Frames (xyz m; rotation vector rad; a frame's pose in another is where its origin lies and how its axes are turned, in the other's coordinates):
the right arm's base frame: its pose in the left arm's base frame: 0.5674 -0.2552 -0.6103 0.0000 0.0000 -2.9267
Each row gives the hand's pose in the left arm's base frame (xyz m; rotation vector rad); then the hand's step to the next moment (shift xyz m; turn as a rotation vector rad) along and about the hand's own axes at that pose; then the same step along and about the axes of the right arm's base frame.
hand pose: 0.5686 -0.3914 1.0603 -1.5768 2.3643 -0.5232
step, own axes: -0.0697 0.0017 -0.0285 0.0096 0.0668 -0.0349
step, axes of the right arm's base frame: -0.0284 -0.0649 0.0257 0.0673 -0.0351 0.0029
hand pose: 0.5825 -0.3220 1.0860 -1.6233 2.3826 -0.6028
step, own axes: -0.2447 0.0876 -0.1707 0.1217 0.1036 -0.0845
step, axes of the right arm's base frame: -0.0170 -0.2943 0.0990 0.1749 0.0243 0.0388
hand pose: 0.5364 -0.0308 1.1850 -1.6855 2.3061 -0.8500
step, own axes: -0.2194 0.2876 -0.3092 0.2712 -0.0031 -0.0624
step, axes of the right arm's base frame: 0.2123 -0.4216 0.0599 0.1662 0.1963 0.1063
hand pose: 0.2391 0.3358 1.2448 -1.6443 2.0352 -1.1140
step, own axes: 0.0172 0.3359 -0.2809 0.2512 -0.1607 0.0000
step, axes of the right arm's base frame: 0.3896 -0.1934 -0.0530 0.0162 0.2417 0.1739
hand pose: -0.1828 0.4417 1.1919 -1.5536 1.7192 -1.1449
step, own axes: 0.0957 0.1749 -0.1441 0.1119 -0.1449 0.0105
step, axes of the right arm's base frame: 0.2361 0.0159 -0.0674 -0.0376 0.1176 0.1356
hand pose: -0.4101 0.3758 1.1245 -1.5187 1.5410 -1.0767
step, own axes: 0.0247 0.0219 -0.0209 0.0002 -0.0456 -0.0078
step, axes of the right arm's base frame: 0.0338 0.0169 -0.0100 -0.0115 0.0003 0.0448
